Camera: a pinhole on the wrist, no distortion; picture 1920 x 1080 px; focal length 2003.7 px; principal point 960.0 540.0 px. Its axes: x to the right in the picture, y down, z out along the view. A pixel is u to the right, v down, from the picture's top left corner.
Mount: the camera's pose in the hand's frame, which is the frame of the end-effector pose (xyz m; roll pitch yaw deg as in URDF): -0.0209 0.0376 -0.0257 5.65 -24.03 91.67
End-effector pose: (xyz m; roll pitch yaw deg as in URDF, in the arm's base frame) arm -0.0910 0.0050 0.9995 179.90 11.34 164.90
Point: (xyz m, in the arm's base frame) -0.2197 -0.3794 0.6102
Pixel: 82.3 347.2
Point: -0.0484 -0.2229 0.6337
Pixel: 697.1 794.0
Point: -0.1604 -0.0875 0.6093
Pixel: 1079.5 114.7
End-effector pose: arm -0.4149 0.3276 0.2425 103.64 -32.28 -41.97
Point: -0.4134 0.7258 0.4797
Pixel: behind the camera
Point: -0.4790 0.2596 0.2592
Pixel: 1802.8 207.4
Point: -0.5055 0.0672 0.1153
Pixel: 960.6 508.2
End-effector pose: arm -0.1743 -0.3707 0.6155 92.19 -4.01 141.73
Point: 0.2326 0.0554 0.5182
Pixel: 1471.8 887.8
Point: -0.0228 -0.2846 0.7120
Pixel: outside the picture
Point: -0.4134 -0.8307 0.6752
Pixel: behind the camera
